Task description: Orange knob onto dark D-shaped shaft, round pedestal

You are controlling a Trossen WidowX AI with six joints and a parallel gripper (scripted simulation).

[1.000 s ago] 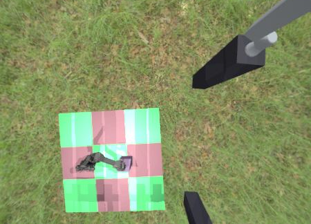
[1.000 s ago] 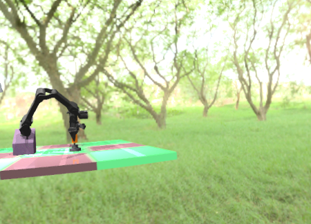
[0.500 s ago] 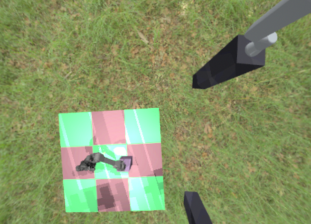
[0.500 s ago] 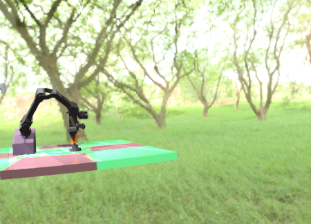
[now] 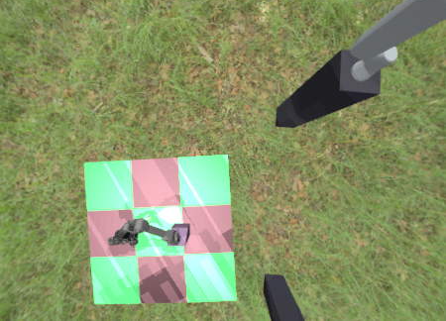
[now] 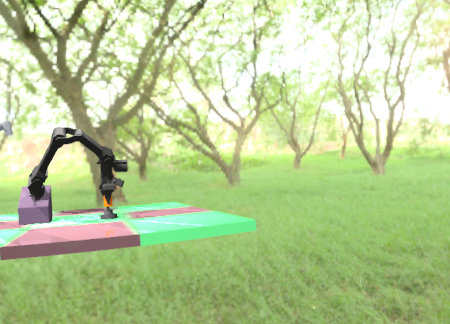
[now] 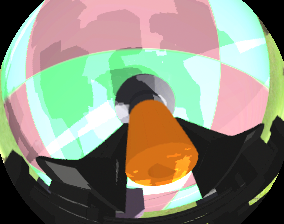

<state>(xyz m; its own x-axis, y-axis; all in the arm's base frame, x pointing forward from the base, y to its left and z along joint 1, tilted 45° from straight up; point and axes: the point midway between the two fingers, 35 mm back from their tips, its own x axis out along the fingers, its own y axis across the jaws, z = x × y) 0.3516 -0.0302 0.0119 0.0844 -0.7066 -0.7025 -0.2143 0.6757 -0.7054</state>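
Right now my gripper tip is 20 mm below the orange knob. From my gripper tip the other things lie so: dark pedestal (40 mm below).
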